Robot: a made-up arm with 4 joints.
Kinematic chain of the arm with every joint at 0, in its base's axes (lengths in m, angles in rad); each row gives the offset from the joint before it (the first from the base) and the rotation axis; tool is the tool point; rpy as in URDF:
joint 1: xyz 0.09 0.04 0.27 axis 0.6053 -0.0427 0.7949
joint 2: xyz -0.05 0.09 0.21 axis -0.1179 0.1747 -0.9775
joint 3: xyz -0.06 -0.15 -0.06 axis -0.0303 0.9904 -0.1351
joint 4: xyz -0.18 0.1 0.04 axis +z
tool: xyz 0.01 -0.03 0 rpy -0.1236 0.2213 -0.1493
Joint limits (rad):
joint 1: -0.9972..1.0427
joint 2: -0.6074..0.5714
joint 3: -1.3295..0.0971
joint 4: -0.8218..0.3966
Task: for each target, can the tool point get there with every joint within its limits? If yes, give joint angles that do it. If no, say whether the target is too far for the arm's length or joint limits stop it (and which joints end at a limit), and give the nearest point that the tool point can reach.
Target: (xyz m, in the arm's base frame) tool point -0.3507 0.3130 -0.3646
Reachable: no: too far | nearest point -0.0511 0.2633 0.1739 | short by 0.618 m
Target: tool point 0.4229 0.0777 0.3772
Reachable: no: joint limits stop it (at a limit: joint 1, joint 2, joint 3) | nearest point 0.0571 -0.0410 0.1937 | short by 0.426 m
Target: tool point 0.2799 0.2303 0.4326
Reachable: no: joint limits stop it (at a limit: joint 1, joint 2, joint 3, joint 4) | nearest point 0.0513 0.4122 0.3350 | short by 0.308 m
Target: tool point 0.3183 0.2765 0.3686
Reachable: no: joint limits stop it (at a limit: joint 1, joint 2, joint 3, joint 4) | nearest point 0.0513 0.4122 0.3350 | short by 0.301 m
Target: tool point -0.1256 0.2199 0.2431
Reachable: yes | joints -0.6096 0.4284 -1.1587 -0.5258
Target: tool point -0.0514 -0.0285 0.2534
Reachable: yes | joints -0.0212 -0.5130 -1.1490 -0.2291
